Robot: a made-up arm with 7 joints.
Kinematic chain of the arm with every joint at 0, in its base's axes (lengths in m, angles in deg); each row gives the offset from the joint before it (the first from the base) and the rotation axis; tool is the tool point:
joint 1: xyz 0 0.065 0 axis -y
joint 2: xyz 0 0.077 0 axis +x
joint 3: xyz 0 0 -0.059 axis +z
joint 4: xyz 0 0 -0.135 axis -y
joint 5: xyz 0 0 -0.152 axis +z
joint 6: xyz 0 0 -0.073 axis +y
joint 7: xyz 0 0 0 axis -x
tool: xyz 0 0 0
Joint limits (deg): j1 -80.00..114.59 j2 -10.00..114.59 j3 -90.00..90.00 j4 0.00..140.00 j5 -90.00..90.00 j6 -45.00..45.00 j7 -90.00..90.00
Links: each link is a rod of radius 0.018 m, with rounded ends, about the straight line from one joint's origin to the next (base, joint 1, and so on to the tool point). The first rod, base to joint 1, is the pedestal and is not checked.
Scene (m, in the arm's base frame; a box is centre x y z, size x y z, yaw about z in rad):
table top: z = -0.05
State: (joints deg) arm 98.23 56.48 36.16 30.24 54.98 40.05 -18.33
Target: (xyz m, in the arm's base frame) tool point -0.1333 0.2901 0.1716
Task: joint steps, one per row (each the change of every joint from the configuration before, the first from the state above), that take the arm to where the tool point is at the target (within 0.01 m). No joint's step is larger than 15 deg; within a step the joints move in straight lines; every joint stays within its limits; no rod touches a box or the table.
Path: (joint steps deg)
1: -0.40 6.37 -0.72 14.48 0.00 0.00 0.00
2: -0.41 6.38 -0.72 14.48 0.00 0.00 0.00
3: -0.40 6.37 -0.71 14.48 0.00 0.00 0.00
4: -0.40 6.37 -0.72 14.48 0.00 0.00 0.00
5: -0.41 6.37 -0.72 14.49 0.00 0.00 0.00

